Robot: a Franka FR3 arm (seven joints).
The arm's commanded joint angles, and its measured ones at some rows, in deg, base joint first. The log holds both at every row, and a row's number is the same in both.
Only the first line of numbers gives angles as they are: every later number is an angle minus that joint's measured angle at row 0.
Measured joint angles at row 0:
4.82 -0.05 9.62 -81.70 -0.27 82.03 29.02
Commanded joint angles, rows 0 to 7:
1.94 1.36 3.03 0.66 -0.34 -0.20 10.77
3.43 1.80 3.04 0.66 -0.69 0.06 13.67
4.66 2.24 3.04 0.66 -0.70 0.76 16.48
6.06 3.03 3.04 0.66 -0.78 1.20 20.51
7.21 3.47 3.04 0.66 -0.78 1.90 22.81
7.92 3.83 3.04 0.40 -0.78 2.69 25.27
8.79 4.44 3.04 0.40 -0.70 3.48 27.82
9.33 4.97 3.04 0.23 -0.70 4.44 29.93
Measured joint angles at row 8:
7.43 3.07 3.15 -0.06 -0.01 1.96 23.13
